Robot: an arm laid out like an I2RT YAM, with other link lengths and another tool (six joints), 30 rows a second.
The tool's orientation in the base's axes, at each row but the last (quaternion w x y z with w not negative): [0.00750, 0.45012, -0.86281, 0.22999]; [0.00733, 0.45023, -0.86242, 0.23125]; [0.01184, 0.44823, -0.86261, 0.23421]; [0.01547, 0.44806, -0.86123, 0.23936]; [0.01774, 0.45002, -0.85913, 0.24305]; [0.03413, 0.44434, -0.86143, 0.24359]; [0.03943, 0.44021, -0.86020, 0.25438]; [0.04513, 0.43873, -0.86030, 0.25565]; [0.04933, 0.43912, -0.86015, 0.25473]
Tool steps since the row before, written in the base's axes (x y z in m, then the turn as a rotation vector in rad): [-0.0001, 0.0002, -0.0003, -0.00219, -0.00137, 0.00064]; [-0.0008, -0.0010, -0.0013, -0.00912, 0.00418, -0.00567]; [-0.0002, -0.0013, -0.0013, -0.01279, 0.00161, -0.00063]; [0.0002, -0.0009, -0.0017, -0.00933, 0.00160, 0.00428]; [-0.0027, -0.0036, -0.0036, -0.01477, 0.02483, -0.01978]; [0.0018, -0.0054, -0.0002, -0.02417, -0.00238, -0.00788]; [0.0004, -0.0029, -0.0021, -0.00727, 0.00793, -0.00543]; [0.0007, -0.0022, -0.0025, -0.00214, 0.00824, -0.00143]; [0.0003, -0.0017, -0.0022, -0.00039, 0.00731, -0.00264]
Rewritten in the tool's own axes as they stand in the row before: [-0.0002, 0.0003, 0.0002, 0.00250, 0.00079, -0.00044]; [0.0010, 0.0006, 0.0014, 0.00094, 0.01138, 0.00158]; [0.0008, 0.0000, 0.0017, 0.00627, 0.01100, -0.00253]; [0.0002, 0.0001, 0.0019, 0.00539, 0.00634, -0.00622]; [0.0035, 0.0018, 0.0042, -0.01514, 0.03133, 0.00388]; [0.0029, -0.0040, 0.0029, 0.01418, 0.02082, 0.00419]; [0.0013, -0.0009, 0.0033, -0.00300, 0.01167, -0.00017]; [0.0004, -0.0006, 0.0033, -0.00515, 0.00623, -0.00303]; [0.0004, -0.0002, 0.0028, -0.00592, 0.00489, -0.00129]
